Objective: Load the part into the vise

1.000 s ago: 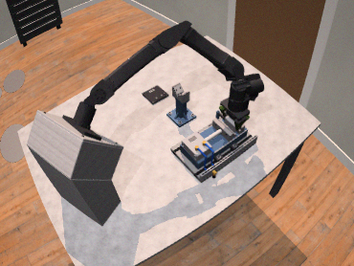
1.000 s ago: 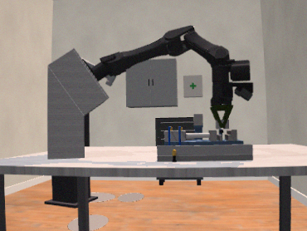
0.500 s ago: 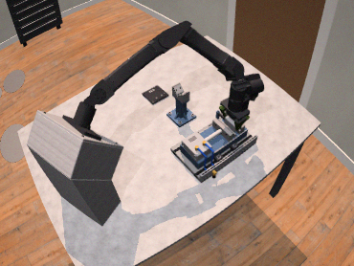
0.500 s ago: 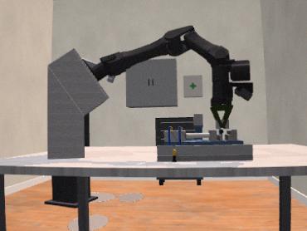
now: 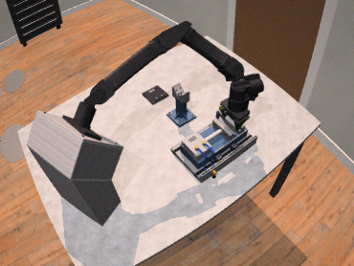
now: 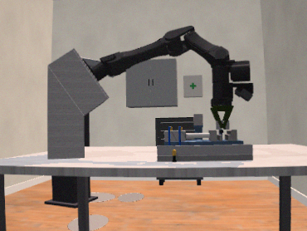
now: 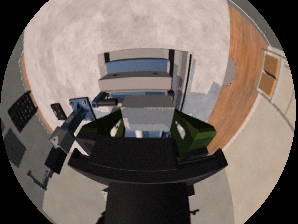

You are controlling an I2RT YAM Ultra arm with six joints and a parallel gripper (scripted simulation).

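My gripper is now right at the grey part. The rest, counted from my hand: fixed jaw: 3 cm to the left, 3 cm below, 3 cm ahead; then moving jaw: 3 cm below, 3 cm behind, 1 cm to the left; then air cylinder rod: 8 cm behind, 3 cm below.
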